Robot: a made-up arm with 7 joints.
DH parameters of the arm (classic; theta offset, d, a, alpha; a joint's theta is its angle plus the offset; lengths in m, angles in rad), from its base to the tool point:
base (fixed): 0 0 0 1.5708
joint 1: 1.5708 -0.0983 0 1.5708
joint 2: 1.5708 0 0 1.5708
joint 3: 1.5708 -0.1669 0 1.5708
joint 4: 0 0 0 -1.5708
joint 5: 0 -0.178 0 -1.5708
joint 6: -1.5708 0 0 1.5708
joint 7: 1.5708 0 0 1.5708
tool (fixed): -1.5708 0 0 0
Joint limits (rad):
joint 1: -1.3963..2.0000
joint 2: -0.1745..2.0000
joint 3: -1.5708..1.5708
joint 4: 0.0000..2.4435
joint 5: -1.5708..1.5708
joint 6: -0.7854..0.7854
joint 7: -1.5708..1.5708
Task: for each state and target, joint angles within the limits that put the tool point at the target. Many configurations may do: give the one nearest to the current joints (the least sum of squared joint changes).
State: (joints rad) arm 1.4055 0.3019 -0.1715 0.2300 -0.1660 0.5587 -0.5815
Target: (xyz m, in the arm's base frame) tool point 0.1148 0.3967 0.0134
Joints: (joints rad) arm 0.8769 1.0125 0.8242 0.7650 -0.1660 0.5587 -0.5815
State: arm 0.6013 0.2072 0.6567 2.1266 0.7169 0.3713 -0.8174
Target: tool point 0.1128 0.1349 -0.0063
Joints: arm 0.2255 -0.0159 0.3293 2.4414 0.7169 0.3713 -0.8174
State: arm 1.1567 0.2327 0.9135 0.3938 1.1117 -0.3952 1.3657
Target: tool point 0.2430 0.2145 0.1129
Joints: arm 1.5187 0.0673 0.6732 1.1224 1.1117 -0.3952 1.3657
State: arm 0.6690 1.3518 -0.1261 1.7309 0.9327 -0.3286 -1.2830
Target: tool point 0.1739 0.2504 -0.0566
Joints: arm 0.2331 1.5050 -0.4988 1.6206 0.9327 -0.3286 -1.2830
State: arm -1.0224 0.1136 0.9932 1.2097 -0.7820 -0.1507 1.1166
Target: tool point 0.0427 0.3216 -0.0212
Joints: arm -0.8649 0.7858 1.3200 1.6957 -0.7820 -0.1507 1.1166
